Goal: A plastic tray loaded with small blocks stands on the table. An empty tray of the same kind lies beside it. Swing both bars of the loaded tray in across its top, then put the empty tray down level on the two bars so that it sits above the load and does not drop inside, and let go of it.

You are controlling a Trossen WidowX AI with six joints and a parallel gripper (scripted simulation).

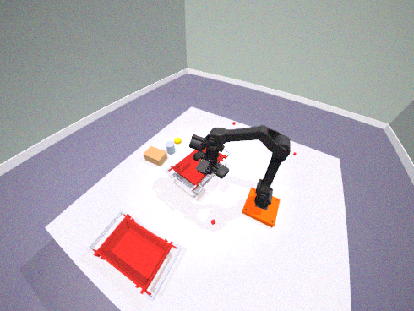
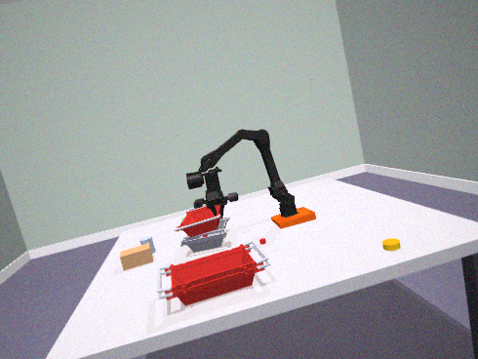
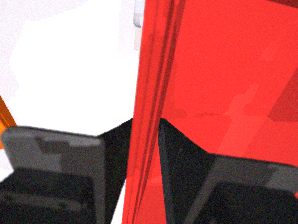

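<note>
Right now the red tray is 6 cm ahead of my gripper tip, 3 cm above it and 2 cm to the right of it. Also, from my gripper tip: grey cylinder 32 cm ahead, 13 cm to the right, 5 cm below; then small red cube 21 cm to the left, 10 cm behind, 8 cm below; then tan box 37 cm ahead, 6 cm below, 4 cm to the right.
</note>
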